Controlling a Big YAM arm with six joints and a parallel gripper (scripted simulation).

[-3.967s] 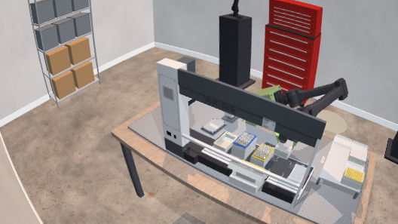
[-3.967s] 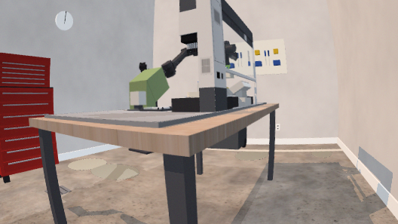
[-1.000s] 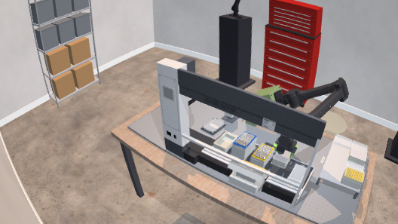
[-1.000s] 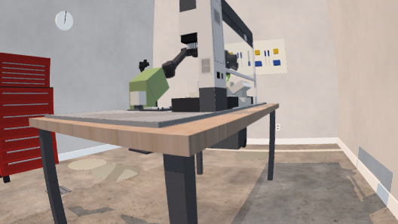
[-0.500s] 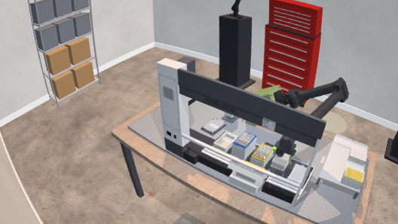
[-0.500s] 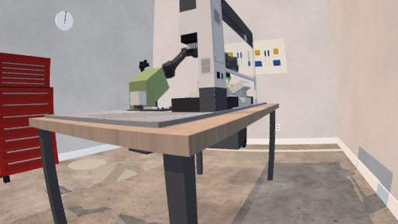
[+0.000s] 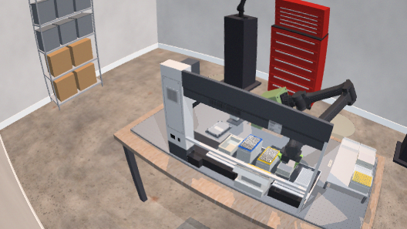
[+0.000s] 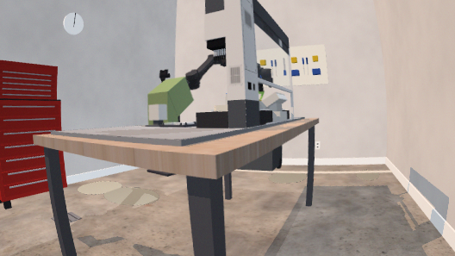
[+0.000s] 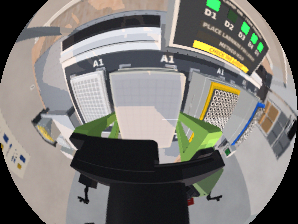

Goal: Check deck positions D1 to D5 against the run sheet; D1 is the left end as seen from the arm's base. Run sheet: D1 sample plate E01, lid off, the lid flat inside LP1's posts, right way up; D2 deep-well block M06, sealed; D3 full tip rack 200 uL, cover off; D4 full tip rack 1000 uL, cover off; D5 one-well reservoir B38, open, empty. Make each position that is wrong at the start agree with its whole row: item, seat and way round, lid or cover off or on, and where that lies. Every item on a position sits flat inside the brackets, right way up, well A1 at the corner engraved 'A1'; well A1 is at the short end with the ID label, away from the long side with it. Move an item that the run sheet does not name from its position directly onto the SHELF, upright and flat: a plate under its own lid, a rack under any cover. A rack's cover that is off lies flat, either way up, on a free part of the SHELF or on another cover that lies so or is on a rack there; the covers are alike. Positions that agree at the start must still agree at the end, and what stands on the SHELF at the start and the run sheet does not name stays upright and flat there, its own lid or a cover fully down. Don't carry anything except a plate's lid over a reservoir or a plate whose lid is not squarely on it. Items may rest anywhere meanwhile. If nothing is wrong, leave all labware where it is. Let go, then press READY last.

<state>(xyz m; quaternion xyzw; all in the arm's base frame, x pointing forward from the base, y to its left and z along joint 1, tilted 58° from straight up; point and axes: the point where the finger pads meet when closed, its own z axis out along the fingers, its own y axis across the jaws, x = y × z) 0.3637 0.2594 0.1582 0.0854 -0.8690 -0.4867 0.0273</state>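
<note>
My gripper is now 120 mm to the left of the yellow-framed tip rack, 20 mm short of it and 10 mm above it. Round my hand: sample plate 120 mm to the left, 50 mm below, 10 mm behind; deep-well block 10 mm below; blue-framed tip rack 240 mm to the right, 30 mm ahead, 10 mm above.
</note>
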